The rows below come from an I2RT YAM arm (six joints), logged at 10 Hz.
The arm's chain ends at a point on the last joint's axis. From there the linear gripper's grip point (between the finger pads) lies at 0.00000 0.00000 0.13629 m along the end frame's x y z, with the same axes.
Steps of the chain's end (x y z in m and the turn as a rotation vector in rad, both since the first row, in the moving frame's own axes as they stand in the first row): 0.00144, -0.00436, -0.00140, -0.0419, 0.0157, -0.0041; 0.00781, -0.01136, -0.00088, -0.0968, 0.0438, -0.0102; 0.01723, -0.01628, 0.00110, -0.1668, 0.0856, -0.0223; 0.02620, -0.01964, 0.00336, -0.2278, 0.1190, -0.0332
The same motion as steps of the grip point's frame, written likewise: 0.00359, 0.00134, -0.00154, -0.0419, 0.0157, -0.0041; 0.01384, 0.00178, -0.00165, -0.0968, 0.0438, -0.0102; 0.02908, 0.00619, -0.00129, -0.1668, 0.0856, -0.0223; 0.04275, 0.01079, -0.00112, -0.2278, 0.1190, -0.0332
